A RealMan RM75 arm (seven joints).
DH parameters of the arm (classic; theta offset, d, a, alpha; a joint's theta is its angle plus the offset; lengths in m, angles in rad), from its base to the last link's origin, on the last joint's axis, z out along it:
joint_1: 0 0.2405 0 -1.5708
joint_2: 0 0 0 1.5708
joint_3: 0 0.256 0 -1.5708
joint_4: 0 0 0 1.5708
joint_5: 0 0.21 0 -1.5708
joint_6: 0 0 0 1.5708
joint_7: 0 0.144 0 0
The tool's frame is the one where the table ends.
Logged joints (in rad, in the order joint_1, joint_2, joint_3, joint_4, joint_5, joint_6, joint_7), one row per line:
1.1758, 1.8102, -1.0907, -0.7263, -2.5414, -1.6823, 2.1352
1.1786, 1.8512, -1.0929, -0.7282, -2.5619, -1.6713, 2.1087
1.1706, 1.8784, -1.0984, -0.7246, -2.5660, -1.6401, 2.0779
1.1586, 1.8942, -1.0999, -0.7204, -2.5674, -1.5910, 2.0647
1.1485, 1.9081, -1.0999, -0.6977, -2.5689, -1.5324, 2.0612
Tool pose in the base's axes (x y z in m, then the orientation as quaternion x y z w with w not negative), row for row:
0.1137, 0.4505, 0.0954, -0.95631, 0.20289, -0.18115, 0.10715
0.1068, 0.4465, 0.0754, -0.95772, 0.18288, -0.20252, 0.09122
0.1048, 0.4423, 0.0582, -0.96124, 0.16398, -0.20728, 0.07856
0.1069, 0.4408, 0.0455, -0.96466, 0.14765, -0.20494, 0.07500
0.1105, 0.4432, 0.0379, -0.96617, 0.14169, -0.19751, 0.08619
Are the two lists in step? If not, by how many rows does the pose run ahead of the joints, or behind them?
The pose runs 1 row behind the joints: the pose in row i belongs to the joints in row i - 1.
